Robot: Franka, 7 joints.
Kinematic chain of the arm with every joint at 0, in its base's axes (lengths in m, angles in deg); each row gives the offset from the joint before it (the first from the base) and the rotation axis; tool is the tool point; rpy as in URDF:
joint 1: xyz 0 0 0.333 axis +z
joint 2: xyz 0 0 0 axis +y
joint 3: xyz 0 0 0.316 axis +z
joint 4: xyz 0.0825 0 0 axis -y
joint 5: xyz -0.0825 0 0.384 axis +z
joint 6: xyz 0 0 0 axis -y
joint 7: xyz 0.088 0 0 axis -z
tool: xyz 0 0 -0.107 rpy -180 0 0
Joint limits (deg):
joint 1: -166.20..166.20
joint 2: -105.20..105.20
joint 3: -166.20..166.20
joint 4: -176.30..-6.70
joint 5: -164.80..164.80
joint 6: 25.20..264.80
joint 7: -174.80..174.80
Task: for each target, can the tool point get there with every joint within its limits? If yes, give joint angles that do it. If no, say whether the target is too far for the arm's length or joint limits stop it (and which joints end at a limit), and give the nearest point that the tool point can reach.
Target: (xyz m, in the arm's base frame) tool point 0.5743 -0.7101 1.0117
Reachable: no: too far | nearest point 0.4330 -0.5354 0.8447 | short by 0.280 m
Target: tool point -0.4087 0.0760 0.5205
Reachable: yes | joints 97.56 -63.78 69.93 -149.11 -124.61 98.80 34.97
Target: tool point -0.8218 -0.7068 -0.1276
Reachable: no: too far | nearest point -0.5986 -0.5148 -0.0025 | short by 0.320 m
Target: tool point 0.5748 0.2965 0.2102
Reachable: yes | joints 78.16 78.58 -81.13 -89.38 77.18 76.61 67.34
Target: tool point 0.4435 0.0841 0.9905
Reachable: yes | joints 84.90 23.39 -120.09 -58.76 -80.78 181.55 -123.85
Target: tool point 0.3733 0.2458 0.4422
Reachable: yes | joints -38.48 -47.61 62.45 -136.86 42.71 114.23 66.69
